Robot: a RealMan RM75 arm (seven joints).
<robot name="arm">
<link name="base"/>
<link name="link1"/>
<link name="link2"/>
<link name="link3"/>
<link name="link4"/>
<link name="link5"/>
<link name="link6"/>
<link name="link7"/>
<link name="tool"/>
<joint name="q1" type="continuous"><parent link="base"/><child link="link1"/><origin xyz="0.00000 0.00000 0.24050"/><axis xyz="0 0 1"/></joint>
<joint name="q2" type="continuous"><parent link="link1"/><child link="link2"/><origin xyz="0.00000 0.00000 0.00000"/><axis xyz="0 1 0"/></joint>
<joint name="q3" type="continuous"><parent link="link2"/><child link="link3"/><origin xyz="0.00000 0.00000 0.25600"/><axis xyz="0 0 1"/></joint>
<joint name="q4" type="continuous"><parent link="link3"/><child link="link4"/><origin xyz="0.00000 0.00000 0.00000"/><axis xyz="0 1 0"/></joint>
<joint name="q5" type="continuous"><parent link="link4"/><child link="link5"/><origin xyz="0.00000 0.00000 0.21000"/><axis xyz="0 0 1"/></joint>
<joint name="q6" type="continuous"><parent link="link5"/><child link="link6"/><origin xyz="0.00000 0.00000 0.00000"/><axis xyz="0 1 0"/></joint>
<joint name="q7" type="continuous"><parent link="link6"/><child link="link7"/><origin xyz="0.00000 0.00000 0.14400"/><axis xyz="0 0 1"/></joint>
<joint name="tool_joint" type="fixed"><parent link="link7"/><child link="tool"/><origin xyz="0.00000 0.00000 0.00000"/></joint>
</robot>
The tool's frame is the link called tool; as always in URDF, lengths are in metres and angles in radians. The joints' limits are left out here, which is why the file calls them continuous.
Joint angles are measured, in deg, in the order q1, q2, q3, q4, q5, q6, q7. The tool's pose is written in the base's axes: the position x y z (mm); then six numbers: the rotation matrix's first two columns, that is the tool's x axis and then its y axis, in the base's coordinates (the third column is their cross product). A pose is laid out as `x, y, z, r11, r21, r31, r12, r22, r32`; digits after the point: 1 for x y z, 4 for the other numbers.
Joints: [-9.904, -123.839, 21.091, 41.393, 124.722, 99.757, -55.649]
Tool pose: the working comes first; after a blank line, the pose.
Where each joint sits with the arm in this pose, in the base's axes (m; each line is computed from the numbers above, not from the rounded line before):
q1: 0.0000 0.0000 0.2405
q2: 0.0000 0.0000 0.2405
q3: -0.2095 0.0366 0.0979
q4: -0.2095 0.0366 0.0979
q5: -0.4008 0.1207 0.1178
q6: -0.4008 0.1207 0.1178
q7: -0.3533 0.1948 0.0039
the tool: -0.3533 0.1948 0.0039

-353.3, 194.8, 3.9, 0.7961, 0.2985, 0.5264, 0.5072, -0.8037, -0.3113
